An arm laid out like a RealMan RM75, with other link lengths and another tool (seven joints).
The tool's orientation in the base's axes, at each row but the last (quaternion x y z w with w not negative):
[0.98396, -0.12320, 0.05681, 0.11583]
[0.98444, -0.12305, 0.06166, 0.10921]
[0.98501, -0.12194, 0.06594, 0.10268]
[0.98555, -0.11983, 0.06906, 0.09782]
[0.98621, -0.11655, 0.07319, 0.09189]
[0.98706, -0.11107, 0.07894, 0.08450]
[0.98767, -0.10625, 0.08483, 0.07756]
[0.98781, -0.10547, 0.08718, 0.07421]
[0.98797, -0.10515, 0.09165, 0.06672]
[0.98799, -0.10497, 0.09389, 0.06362]
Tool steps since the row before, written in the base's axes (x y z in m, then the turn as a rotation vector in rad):
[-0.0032, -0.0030, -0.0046, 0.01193, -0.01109, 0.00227]
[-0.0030, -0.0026, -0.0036, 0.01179, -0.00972, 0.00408]
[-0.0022, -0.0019, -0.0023, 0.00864, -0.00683, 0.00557]
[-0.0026, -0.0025, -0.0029, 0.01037, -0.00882, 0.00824]
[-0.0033, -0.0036, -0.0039, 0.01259, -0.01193, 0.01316]
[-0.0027, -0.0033, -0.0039, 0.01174, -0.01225, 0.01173]
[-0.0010, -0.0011, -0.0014, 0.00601, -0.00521, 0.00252]
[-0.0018, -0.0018, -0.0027, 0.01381, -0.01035, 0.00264]
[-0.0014, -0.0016, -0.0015, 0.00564, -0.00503, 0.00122]
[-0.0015, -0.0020, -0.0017, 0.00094, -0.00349, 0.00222]
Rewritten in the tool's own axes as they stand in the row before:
[-0.0030, 0.0027, 0.0049, 0.01435, 0.00789, 0.00148]
[-0.0028, 0.0025, 0.0038, 0.01417, 0.00699, -0.00060]
[-0.0020, 0.0019, 0.0024, 0.01072, 0.00533, -0.00301]
[-0.0024, 0.0025, 0.0030, 0.01325, 0.00726, -0.00499]
[-0.0030, 0.0036, 0.0041, 0.01688, 0.01050, -0.00888]
[-0.0026, 0.0032, 0.0040, 0.01587, 0.01079, -0.00755]
[-0.0010, 0.0011, 0.0014, 0.00728, 0.00403, -0.00065]
[-0.0019, 0.0018, 0.0026, 0.01581, 0.00729, 0.00130]
[-0.0013, 0.0017, 0.0015, 0.00664, 0.00377, 0.00051]
[-0.0014, 0.0021, 0.0017, 0.00203, 0.00341, -0.00149]

